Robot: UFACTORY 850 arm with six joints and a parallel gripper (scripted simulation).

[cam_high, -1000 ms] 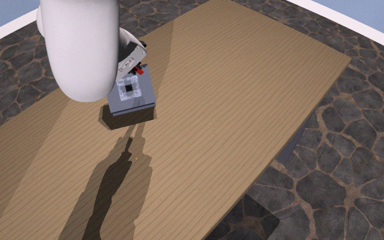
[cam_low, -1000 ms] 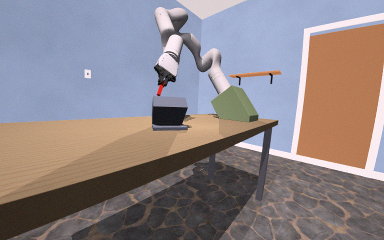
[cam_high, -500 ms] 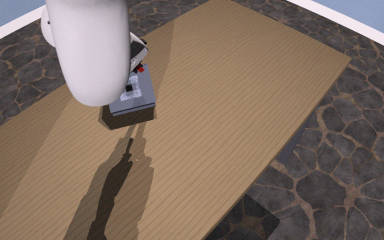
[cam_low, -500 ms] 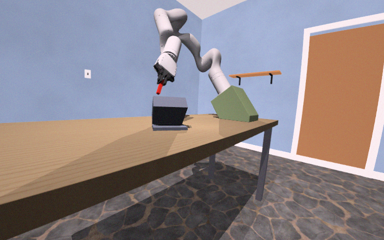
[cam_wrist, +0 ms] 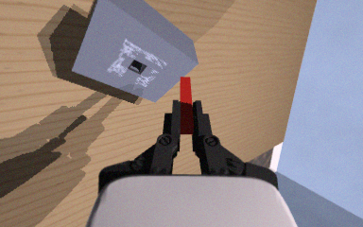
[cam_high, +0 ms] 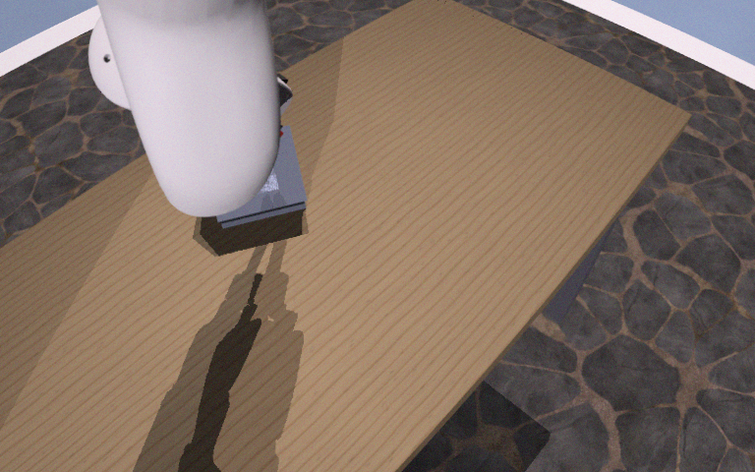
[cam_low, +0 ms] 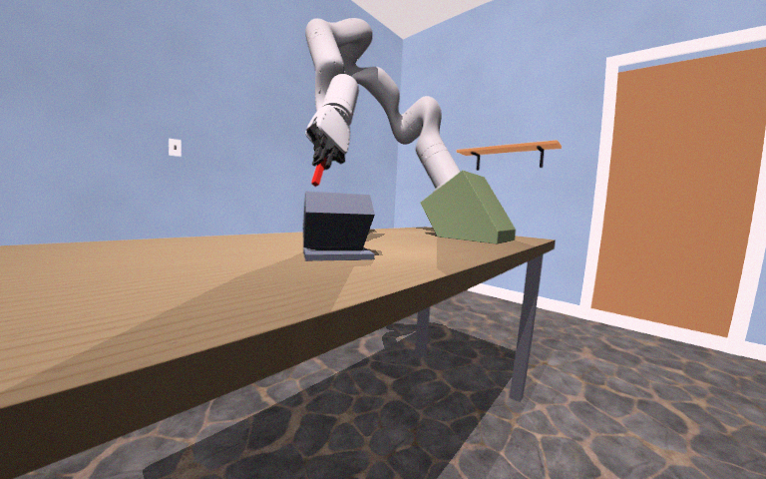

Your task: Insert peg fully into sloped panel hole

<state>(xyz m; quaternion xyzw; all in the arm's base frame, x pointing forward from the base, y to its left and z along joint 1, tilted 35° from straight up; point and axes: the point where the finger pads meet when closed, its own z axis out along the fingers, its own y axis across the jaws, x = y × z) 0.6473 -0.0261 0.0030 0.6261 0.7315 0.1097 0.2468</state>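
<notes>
My gripper is now 20 cm above the thin grey plate, 8 cm to the right of it and 2 cm short of it. The rest, counted from my hand: red peg (3 cm below, 2 cm ahead, 1 cm to the left).
</notes>
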